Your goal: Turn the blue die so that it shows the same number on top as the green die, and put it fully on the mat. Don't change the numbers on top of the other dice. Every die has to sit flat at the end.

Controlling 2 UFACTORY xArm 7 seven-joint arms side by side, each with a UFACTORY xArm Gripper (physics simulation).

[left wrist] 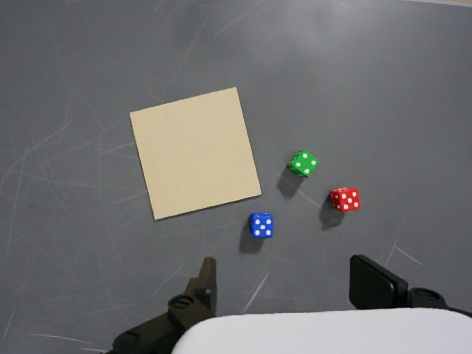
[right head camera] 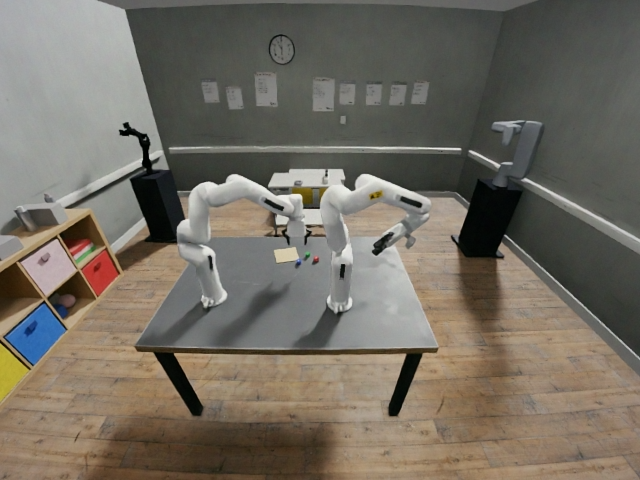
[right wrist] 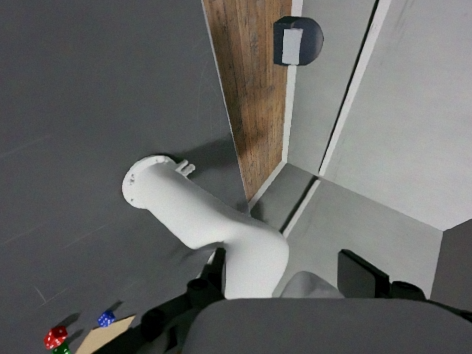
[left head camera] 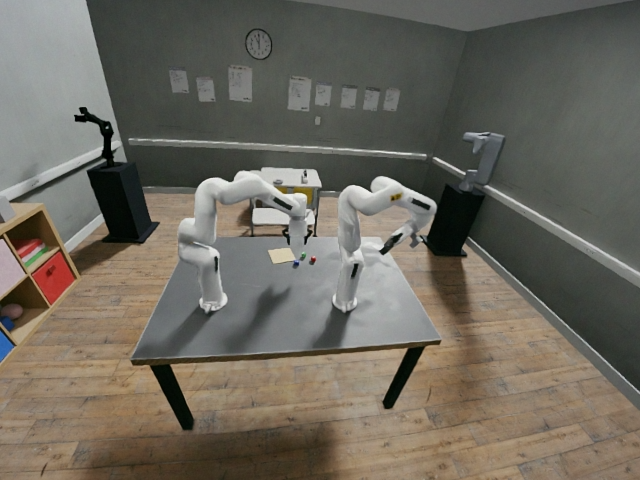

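Pixels of known places: left gripper, fingertip midpoint: point(left wrist: 283, 279) point(right head camera: 297, 243) point(left head camera: 296, 243); right gripper, fingertip midpoint: point(right head camera: 373, 250) point(right wrist: 281, 267) point(left head camera: 383, 250); left arm's base, origin of the base link: point(right head camera: 214, 297) point(left head camera: 213, 301); right arm's base, origin of the base link: point(right head camera: 339, 302) point(right wrist: 152, 181) point(left head camera: 344, 301).
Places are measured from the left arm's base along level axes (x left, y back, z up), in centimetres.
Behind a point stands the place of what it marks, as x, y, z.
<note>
The blue die point(left head camera: 296, 263) {-42.5, -26.9, 1.5} point(right head camera: 298, 262) {-42.5, -26.9, 2.0} point(left wrist: 262, 225) {-42.6, -28.4, 2.5} point(right wrist: 106, 318) {-43.9, -27.4, 1.8} lies flat on the table, off the mat's near right corner, five on top. The green die point(left head camera: 303, 255) {-47.4, -34.3, 1.8} point(right head camera: 307, 254) {-47.8, -34.9, 2.1} point(left wrist: 303, 163) {-47.4, -35.7, 2.5} point(right wrist: 62, 349) {-48.5, -34.7, 1.4} lies right of the mat and shows four. The red die point(left head camera: 313, 259) {-53.1, -30.0, 1.8} point(right head camera: 316, 259) {-53.4, -30.1, 1.7} point(left wrist: 345, 199) {-52.6, -31.4, 2.5} point(right wrist: 55, 337) {-54.5, -30.3, 2.2} shows five. The tan mat point(left head camera: 280, 255) {-33.4, -36.6, 0.4} point(right head camera: 285, 255) {-33.7, -36.3, 0.4} point(left wrist: 195, 154) {-34.3, -36.9, 0.4} point(right wrist: 106, 334) {-35.8, -33.9, 0.4} is bare. My left gripper point(left head camera: 296, 242) {-42.3, -28.0, 14.8} point(right head camera: 297, 241) {-42.3, -28.0, 14.8} point(left wrist: 283, 279) {-42.3, -28.0, 14.8} is open and empty above the table near the dice. My right gripper point(left head camera: 384, 251) {-78.6, 3.5, 31.4} point(right head camera: 376, 251) {-78.6, 3.5, 31.4} point(right wrist: 281, 267) {-78.6, 3.5, 31.4} is open and empty, raised at the right.
The grey table point(left head camera: 248, 330) {-17.8, 18.3, 0.0} point(right head camera: 258, 328) {-26.5, 19.6, 0.0} point(left wrist: 65, 210) {-16.8, -29.6, 0.0} carries both arms. The red die is close to the green die, on its lower right in the left wrist view. The left arm point(right wrist: 195, 220) {-69.3, 2.9, 17.6} shows across the right wrist view. A white cart stands behind the table.
</note>
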